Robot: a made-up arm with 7 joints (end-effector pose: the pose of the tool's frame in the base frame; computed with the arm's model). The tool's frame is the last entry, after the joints.
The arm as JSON. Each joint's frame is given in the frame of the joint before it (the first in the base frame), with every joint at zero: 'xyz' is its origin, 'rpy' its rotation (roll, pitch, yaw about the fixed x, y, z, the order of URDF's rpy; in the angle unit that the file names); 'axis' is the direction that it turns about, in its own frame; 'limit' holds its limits. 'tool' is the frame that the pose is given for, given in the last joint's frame.
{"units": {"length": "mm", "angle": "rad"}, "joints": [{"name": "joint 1", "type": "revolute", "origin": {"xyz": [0.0, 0.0, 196.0], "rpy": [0.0, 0.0, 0.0]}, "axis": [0.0, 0.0, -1.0], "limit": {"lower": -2.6, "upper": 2.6}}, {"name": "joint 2", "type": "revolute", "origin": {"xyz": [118.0, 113.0, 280.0], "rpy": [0.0, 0.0, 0.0]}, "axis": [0.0, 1.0, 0.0], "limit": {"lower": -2.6, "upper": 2.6}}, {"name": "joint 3", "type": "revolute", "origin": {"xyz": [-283.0, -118.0, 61.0], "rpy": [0.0, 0.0, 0.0]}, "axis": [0.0, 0.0, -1.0], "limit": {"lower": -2.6, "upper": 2.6}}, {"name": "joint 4", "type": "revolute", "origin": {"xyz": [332.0, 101.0, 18.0], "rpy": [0.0, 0.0, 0.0]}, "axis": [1.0, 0.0, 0.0], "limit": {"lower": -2.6, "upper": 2.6}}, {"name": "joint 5", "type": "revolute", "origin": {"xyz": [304.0, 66.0, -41.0], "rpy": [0.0, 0.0, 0.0]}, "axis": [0.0, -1.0, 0.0], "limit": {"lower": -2.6, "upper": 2.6}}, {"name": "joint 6", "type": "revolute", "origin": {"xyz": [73.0, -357.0, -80.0], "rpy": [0.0, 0.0, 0.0]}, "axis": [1.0, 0.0, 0.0], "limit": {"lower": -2.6, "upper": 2.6}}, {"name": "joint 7", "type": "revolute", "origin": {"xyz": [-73.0, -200.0, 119.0], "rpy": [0.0, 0.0, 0.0]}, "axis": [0.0, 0.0, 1.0], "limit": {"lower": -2.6, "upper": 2.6}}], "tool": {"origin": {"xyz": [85.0, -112.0, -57.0], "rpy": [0.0, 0.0, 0.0]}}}
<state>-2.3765 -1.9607 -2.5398 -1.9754 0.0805 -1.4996 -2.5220</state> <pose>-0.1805 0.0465 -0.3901 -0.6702 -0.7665 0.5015</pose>
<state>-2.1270 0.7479 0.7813 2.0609 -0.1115 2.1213 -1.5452</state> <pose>-0.2881 0.4085 0.2445 -0.5196 -2.4625 0.5752</pose>
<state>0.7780 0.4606 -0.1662 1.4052 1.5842 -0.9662 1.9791</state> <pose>0.3126 -0.1349 0.1576 -0.1421 -0.0949 -0.1534</pose>
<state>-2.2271 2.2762 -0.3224 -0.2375 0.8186 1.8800 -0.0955</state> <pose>0.1771 -0.4102 0.0089 -0.3777 1.9597 0.1383</pose>
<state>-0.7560 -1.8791 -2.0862 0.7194 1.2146 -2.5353 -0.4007</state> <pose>-0.1501 0.4852 -0.1920 0.7018 -2.9261 -0.5948</pose>
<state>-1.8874 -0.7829 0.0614 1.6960 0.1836 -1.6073 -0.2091</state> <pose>-0.0329 0.5035 0.6153 0.8215 -0.2469 1.3885</pose>
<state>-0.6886 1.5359 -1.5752 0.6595 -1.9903 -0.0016 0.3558</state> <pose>-0.5639 0.2712 0.4889 0.0687 -1.3914 -0.9859</pose>
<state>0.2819 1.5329 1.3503 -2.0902 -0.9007 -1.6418 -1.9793</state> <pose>0.1364 -0.6446 0.2845 1.5015 -0.3661 -2.6766</pose>
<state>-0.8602 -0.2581 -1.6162 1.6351 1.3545 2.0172 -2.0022</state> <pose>-1.0042 0.1998 0.1543 0.0344 -2.8259 -0.4776</pose>
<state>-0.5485 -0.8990 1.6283 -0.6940 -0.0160 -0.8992 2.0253</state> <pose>0.0558 -0.7810 0.2680 0.0383 0.7245 0.9506</pose>
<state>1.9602 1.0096 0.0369 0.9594 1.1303 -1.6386 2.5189</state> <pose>-0.0879 -0.1814 0.0864 1.1012 0.5023 -0.2260</pose>
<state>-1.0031 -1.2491 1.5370 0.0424 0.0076 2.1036 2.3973</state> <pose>0.6132 -0.2699 -0.0087 -0.2714 2.9359 0.2676</pose>
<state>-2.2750 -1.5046 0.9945 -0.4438 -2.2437 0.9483 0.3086</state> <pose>0.5225 0.1330 0.1233 0.4053 2.2121 0.9589</pose>
